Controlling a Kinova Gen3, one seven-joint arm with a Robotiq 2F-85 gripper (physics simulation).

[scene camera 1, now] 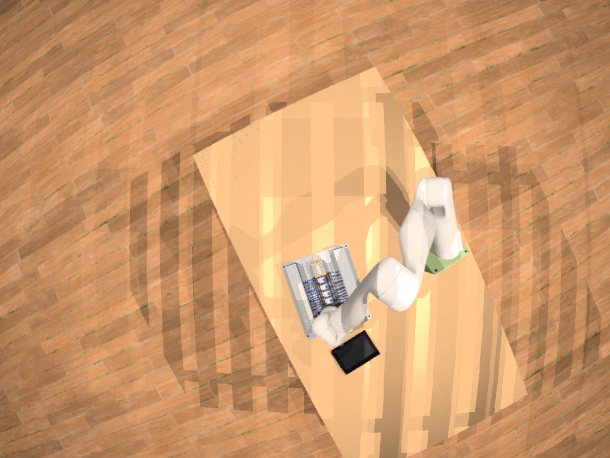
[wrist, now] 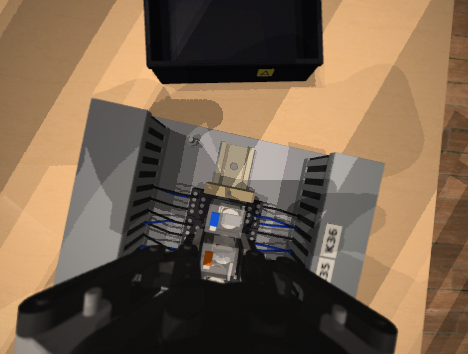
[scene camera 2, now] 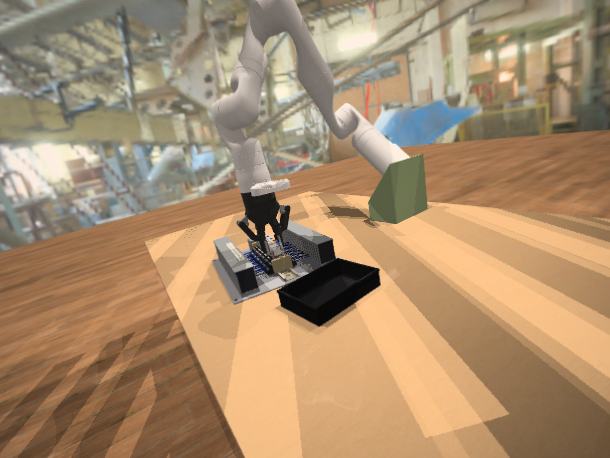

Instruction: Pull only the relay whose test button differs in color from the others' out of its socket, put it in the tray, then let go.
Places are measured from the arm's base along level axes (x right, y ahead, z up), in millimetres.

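Pixels of known places: gripper, fingertip midpoint: (wrist: 219,241) (scene camera 2: 274,251); arm's base at its link origin: (scene camera 1: 447,249) (scene camera 2: 401,173).
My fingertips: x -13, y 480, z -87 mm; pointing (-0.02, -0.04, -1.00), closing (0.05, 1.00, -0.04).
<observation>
For each thing: its middle in the pictures, then the offset to it from my fingertips.
- relay with the orange test button, body centre: (wrist: 219,247) dx +3, dy +0, dz +5 mm
- blue-button relay at the middle of its body: (wrist: 225,215) (scene camera 2: 277,252) dx -24, dy +3, dz +4 mm
- black tray at the middle of its body: (wrist: 233,18) (scene camera 2: 329,287) (scene camera 1: 355,352) dx -216, dy -5, dz -26 mm
- tan end stop at the middle of its body: (wrist: 229,191) (scene camera 2: 282,263) dx -43, dy +5, dz -18 mm
- bare rail at the middle of its body: (wrist: 233,166) dx -68, dy +9, dz -39 mm
The relay with the orange test button (wrist: 219,261) sits in the row, clear-cased, between my fingertips. My gripper (wrist: 219,241) (scene camera 2: 270,245) is shut on it and points down into the panel; the arm hides it in scene camera 1. The relay's lower part and socket are hidden, so I cannot tell whether it is seated or lifted. A blue-button relay (wrist: 227,220) stands just beside it, toward the tray. More blue-button relays (scene camera 1: 325,287) show in scene camera 1. The black tray (scene camera 1: 363,363) (scene camera 2: 300,305) (wrist: 215,74) stands beside the panel and holds nothing visible.
Grey wire ducts (wrist: 102,170) (wrist: 350,210) rise along both sides of the relay row, with black and blue wires between. A tan end stop (wrist: 229,192) (scene camera 2: 281,264) and a bare rail (wrist: 234,165) lie at the tray end. The green arm base (scene camera 2: 400,192) stands at the table's far edge.
</observation>
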